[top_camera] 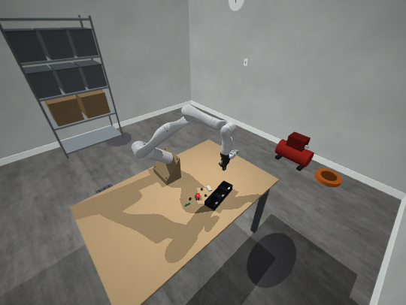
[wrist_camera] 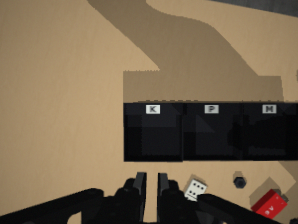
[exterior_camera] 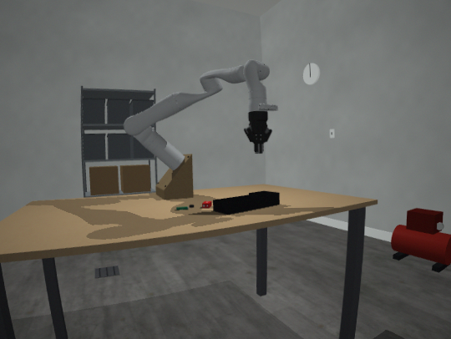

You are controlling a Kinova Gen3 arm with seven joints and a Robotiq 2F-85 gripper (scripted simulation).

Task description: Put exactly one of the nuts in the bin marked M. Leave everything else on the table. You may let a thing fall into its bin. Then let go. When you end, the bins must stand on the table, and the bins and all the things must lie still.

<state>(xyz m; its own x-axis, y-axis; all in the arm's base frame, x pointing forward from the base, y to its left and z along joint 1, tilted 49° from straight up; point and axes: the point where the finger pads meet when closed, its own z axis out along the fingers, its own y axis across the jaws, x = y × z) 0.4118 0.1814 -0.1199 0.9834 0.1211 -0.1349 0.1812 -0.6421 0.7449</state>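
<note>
Right now my hand is 50 mm past the green AA battery, 300 mm to the left of it and 210 mm above it. The rest, counted from my hand: black three-compartment bin (40 mm ahead, 80 mm to the right, 190 mm below); then red 9V battery (50 mm behind, 200 mm to the right, 210 mm below); then white domino (70 mm behind, 80 mm to the right, 210 mm below).
</note>
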